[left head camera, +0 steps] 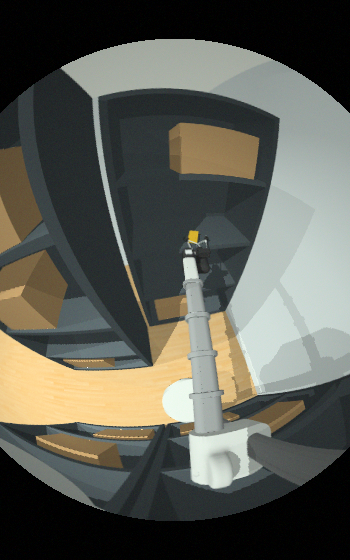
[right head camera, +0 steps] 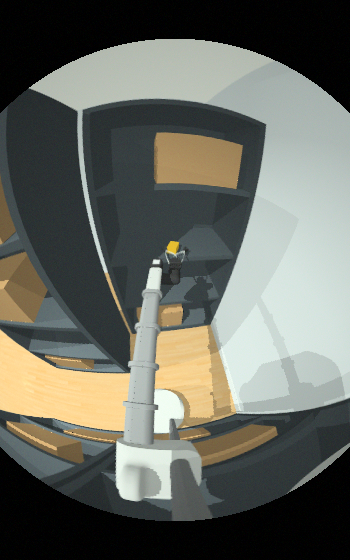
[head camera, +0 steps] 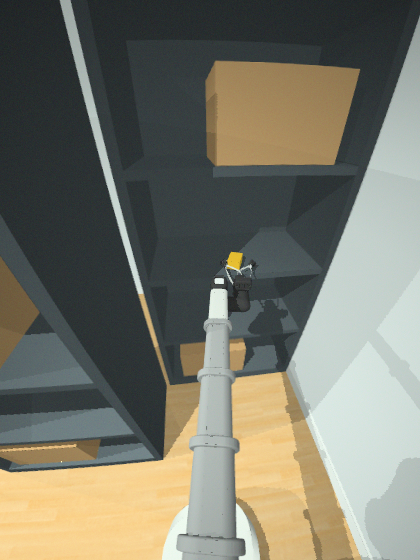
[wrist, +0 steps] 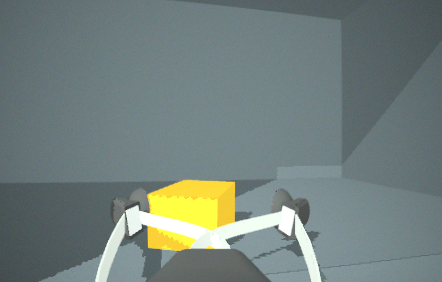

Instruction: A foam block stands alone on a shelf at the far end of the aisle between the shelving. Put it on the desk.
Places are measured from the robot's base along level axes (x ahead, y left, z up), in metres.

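Pixels of known places: gripper, between the fingertips: [left head camera: 195, 236] [right head camera: 174, 247] [head camera: 237, 260] [wrist: 211, 205]; robot's base, origin of its link: [left head camera: 185, 399] [right head camera: 159, 409].
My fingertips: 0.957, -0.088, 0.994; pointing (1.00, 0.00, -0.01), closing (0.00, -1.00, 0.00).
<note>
Ahead of a thing's pixels: the offset from my fingertips to its top centre, as dx, dy, dz. Level surfaces: height alone.
The yellow foam block {+0.012, +0.013, +0.014} [head camera: 235, 260] [left head camera: 193, 236] [right head camera: 173, 246] [wrist: 185, 220] stands upright on a dark grey shelf {dz -0.031} [head camera: 287, 255] [left head camera: 225, 232] [right head camera: 210, 244] [wrist: 370, 215] of the far unit. My gripper [head camera: 238, 263] [left head camera: 195, 241] [right head camera: 176, 251] [wrist: 211, 205] is open, with its two fingertips on either side of the block's front part. In the wrist view the block sits left of centre, close to the left fingertip, with a wide gap to the right fingertip. The finger linkage hides part of the block's lower front. How deep it lies between the fingers is hard to tell. The desk does not show.
A large cardboard box {+0.105, -0.087, +0.697} [head camera: 280, 115] [left head camera: 215, 150] [right head camera: 197, 160] stands on the shelf above. A lower box {+0.068, +0.140, -0.675} [head camera: 192, 357] sits near the floor. A tall shelf unit [head camera: 90, 240] flanks the arm [head camera: 212, 460] on the left, a pale wall [head camera: 380, 300] on the right. More shelving lies behind.
</note>
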